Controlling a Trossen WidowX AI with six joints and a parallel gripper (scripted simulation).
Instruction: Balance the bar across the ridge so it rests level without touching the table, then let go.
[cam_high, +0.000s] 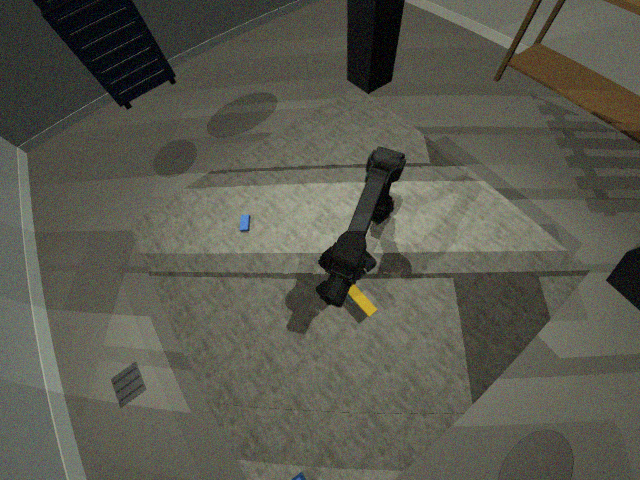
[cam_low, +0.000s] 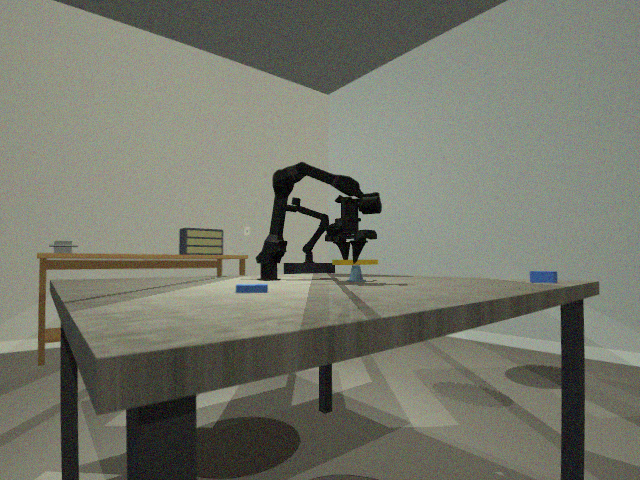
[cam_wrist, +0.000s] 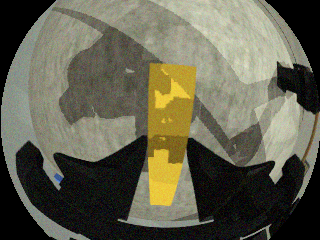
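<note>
Right now my gripper tip is 30 mm to the right of the yellow bar. Round my gripper tip: flat blue block (440 mm to the right, 150 mm ahead, 50 mm below).
</note>
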